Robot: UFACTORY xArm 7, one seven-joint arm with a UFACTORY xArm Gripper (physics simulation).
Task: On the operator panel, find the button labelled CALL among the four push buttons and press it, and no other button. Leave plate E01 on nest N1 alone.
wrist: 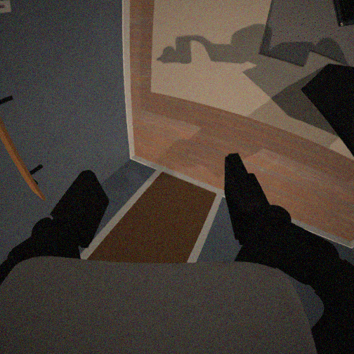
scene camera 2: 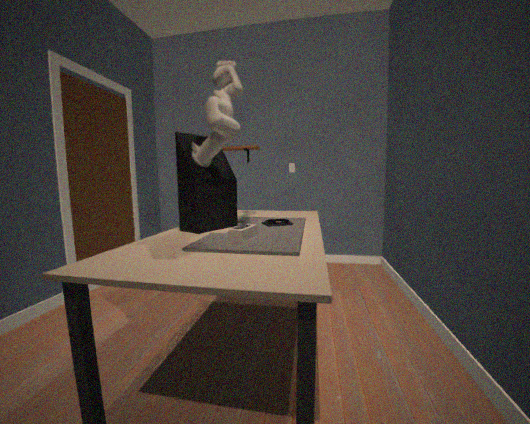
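Seen in the pictures: arm's base at its link origin: [scene camera 2: 201,158].
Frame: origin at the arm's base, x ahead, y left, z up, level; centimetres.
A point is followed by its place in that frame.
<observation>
My gripper [wrist: 158,179] is open and empty in the wrist view, its two black fingers wide apart. It is high above table level and faces the floor, wall and door. In the scene view the pale arm [scene camera 2: 220,117] {x 7.2, y -26.5, z 17.0 cm} is raised above the table, and its gripper cannot be made out. A small pale box [scene camera 2: 242,228] {x 13.4, y -40.3, z -35.2 cm} sits on the grey mat [scene camera 2: 270,246] {x 20.9, y -56.5, z -40.5 cm} [wrist: 300,25]. A flat black object [scene camera 2: 277,222] {x 42.8, y -10.7, z -38.7 cm} lies farther back on the mat. No button labelled CALL, plate E01 or nest N1 can be identified.
A tall black upright block [scene camera 2: 207,192] {x 2.0, y -7.8, z -19.6 cm} [wrist: 335,95] stands at the left side of the wooden table [scene camera 2: 200,272] {x -8.8, y -73.7, z -41.8 cm} [wrist: 200,85]. Part of a dark object [wrist: 345,11] shows on the mat. A wall shelf [scene camera 2: 241,148] [wrist: 19,161] and a brown door [scene camera 2: 97,165] [wrist: 160,220] are beyond.
</observation>
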